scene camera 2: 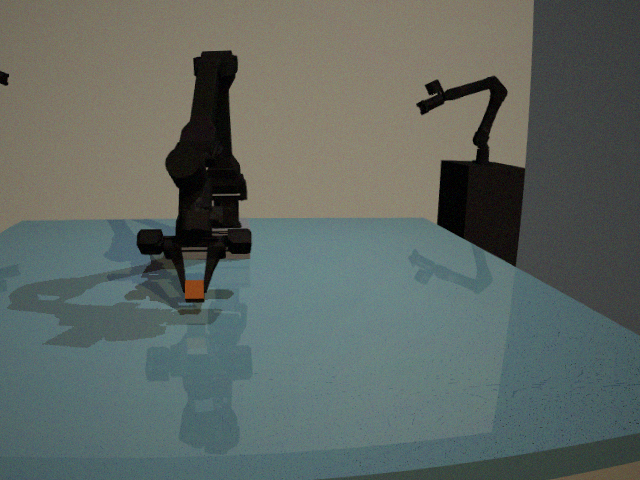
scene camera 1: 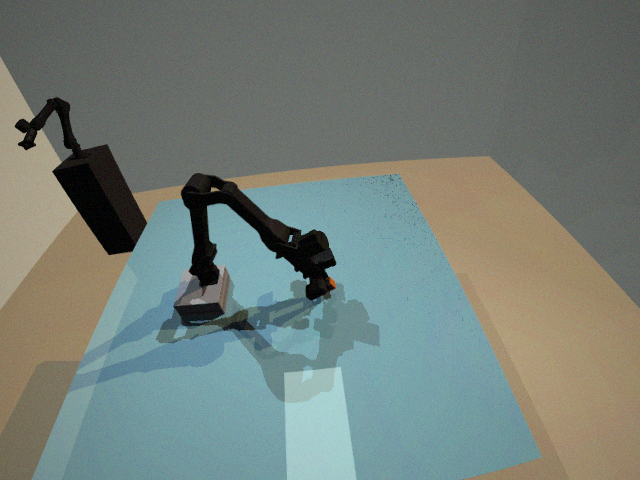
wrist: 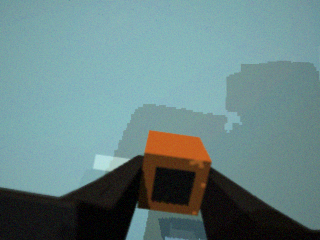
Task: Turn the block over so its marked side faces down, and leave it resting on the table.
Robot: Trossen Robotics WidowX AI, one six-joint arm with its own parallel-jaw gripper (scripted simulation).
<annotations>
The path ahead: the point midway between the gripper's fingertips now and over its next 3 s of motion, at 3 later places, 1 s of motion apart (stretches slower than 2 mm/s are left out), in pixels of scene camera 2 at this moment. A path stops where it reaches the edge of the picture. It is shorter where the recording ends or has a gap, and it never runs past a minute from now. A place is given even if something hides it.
My gripper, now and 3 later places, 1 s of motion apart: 194, 292; 194, 305; 195, 304; 195, 264
</annotations>
